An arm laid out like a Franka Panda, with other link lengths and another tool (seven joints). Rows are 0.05 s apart.
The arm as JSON. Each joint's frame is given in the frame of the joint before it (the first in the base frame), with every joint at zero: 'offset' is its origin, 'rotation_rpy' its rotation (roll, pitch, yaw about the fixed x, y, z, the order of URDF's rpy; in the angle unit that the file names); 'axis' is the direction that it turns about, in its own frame. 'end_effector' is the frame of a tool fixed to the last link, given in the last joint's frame.
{
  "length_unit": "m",
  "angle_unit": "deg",
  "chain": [
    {
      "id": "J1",
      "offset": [
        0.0,
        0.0,
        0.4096
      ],
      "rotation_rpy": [
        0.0,
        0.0,
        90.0
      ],
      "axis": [
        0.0,
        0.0,
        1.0
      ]
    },
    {
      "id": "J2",
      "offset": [
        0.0,
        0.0,
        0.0
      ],
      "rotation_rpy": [
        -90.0,
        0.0,
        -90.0
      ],
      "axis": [
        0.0,
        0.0,
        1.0
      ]
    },
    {
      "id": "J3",
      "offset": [
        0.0,
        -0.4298,
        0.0
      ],
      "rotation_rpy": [
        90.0,
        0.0,
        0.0
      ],
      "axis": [
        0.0,
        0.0,
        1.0
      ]
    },
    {
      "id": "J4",
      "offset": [
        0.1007,
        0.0,
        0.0
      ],
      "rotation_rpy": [
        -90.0,
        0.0,
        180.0
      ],
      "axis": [
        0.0,
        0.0,
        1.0
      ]
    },
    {
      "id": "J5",
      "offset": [
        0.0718,
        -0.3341,
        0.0
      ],
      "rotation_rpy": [
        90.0,
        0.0,
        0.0
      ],
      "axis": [
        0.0,
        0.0,
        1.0
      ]
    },
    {
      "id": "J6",
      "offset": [
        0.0,
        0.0,
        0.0
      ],
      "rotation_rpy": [
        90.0,
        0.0,
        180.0
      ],
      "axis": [
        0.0,
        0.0,
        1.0
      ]
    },
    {
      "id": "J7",
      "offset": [
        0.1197,
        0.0,
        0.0
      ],
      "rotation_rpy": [
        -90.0,
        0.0,
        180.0
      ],
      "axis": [
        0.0,
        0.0,
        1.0
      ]
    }
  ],
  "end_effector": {
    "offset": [
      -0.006,
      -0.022,
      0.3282
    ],
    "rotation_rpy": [
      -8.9,
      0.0,
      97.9
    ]
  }
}
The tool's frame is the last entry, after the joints.
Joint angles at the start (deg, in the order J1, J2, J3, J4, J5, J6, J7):
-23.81 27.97 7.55 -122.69 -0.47 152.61 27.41
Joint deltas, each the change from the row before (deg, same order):
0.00 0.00 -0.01 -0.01 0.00 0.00 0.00
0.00 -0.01 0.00 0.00 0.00 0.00 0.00
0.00 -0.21 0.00 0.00 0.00 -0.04 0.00
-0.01 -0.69 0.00 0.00 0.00 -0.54 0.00
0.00 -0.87 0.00 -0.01 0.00 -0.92 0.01
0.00 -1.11 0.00 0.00 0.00 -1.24 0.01
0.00 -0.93 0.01 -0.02 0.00 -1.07 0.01
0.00 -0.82 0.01 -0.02 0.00 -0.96 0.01
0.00 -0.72 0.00 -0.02 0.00 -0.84 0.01
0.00 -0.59 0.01 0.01 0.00 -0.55 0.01
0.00 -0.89 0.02 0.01 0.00 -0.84 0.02
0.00 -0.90 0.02 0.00 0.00 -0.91 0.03
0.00 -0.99 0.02 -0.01 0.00 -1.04 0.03
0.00 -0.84 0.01 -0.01 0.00 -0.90 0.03
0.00 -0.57 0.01 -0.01 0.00 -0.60 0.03
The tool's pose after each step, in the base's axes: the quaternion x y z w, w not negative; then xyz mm. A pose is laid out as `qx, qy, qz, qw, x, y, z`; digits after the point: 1 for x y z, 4 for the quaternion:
0.9434, 0.3210, 0.0572, 0.0611, 612.9, -197.0, 163.2
0.9434, 0.3210, 0.0573, 0.0611, 613.0, -197.0, 163.3
0.9432, 0.3210, 0.0584, 0.0622, 613.6, -197.3, 165.6
0.9430, 0.3212, 0.0590, 0.0635, 613.3, -197.6, 172.1
0.9429, 0.3216, 0.0580, 0.0639, 611.5, -197.4, 179.7
0.9428, 0.3222, 0.0563, 0.0642, 608.8, -197.0, 189.3
0.9427, 0.3228, 0.0546, 0.0641, 606.1, -196.4, 197.1
0.9426, 0.3233, 0.0530, 0.0640, 603.6, -195.8, 203.9
0.9426, 0.3237, 0.0515, 0.0639, 601.2, -195.4, 209.8
0.9425, 0.3239, 0.0515, 0.0646, 600.2, -195.2, 215.2
0.9423, 0.3242, 0.0513, 0.0656, 598.5, -194.8, 223.1
0.9422, 0.3245, 0.0507, 0.0663, 596.3, -194.2, 231.0
0.9421, 0.3248, 0.0496, 0.0668, 593.4, -193.4, 239.4
0.9421, 0.3251, 0.0485, 0.0672, 590.7, -192.7, 246.4
0.9420, 0.3251, 0.0478, 0.0674, 588.8, -192.3, 251.2

